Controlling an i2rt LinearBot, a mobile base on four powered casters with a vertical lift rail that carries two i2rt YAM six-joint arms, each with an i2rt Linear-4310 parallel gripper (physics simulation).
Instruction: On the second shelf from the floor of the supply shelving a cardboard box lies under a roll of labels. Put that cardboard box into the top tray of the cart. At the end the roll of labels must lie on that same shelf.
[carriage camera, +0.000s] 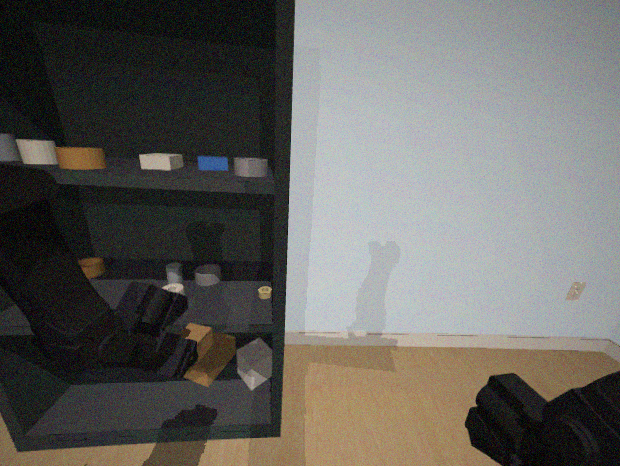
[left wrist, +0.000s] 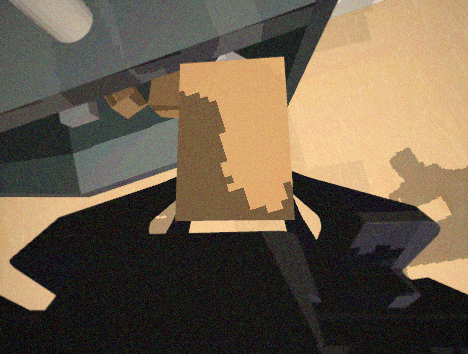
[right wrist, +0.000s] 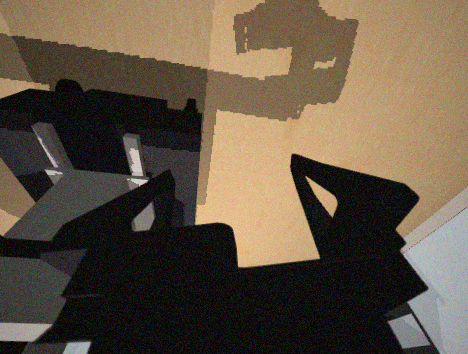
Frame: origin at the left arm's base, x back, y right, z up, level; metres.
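Where they show: left gripper, fingertip midpoint: (carriage camera: 184, 355) (left wrist: 235, 176); right gripper, fingertip midpoint: (right wrist: 231, 168).
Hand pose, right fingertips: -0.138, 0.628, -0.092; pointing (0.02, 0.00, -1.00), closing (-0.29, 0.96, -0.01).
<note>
After its pixels a point has its place, as x, y, z.
My left gripper (carriage camera: 189, 345) {-0.368, 0.045, -0.050} (left wrist: 235, 176) {-0.368, 0.045, -0.050} is shut on the cardboard box (carriage camera: 199, 334) {-0.400, 0.068, -0.016} (left wrist: 235, 140) {-0.383, 0.050, -0.016}, held in front of the supply shelving (carriage camera: 284, 225) {-0.608, 0.227, 0.199}. Its fingertips are hidden behind the box in the left wrist view. On the second shelf (carriage camera: 235, 308) {-0.667, 0.053, -0.139} (left wrist: 150, 47) {-0.591, -0.046, -0.139} a small yellow roll (carriage camera: 264, 292) {-0.742, 0.137, -0.114} stands near the right post, and a white roll (carriage camera: 173, 288) {-0.676, -0.168, -0.087} (left wrist: 70, 25) {-0.633, -0.148, -0.122} shows farther left. I cannot tell for certain which is the roll of labels. My right gripper (carriage camera: 472, 410) (right wrist: 231, 168) {-0.138, 0.628, -0.092} is open and empty above the floor, right of the shelving. The cart cannot be made out.
A brown box (carriage camera: 218, 355) {-0.798, -0.084, -0.499} and a grey box (carriage camera: 254, 363) {-0.746, 0.095, -0.466} sit on the lowest shelf. A grey roll (carriage camera: 207, 275) {-0.793, -0.102, -0.093} is on the second shelf; a blue box (carriage camera: 213, 163) {-0.771, -0.038, 0.340} is on the shelf above. A dark structure (right wrist: 175, 137) stands left of my right gripper.
</note>
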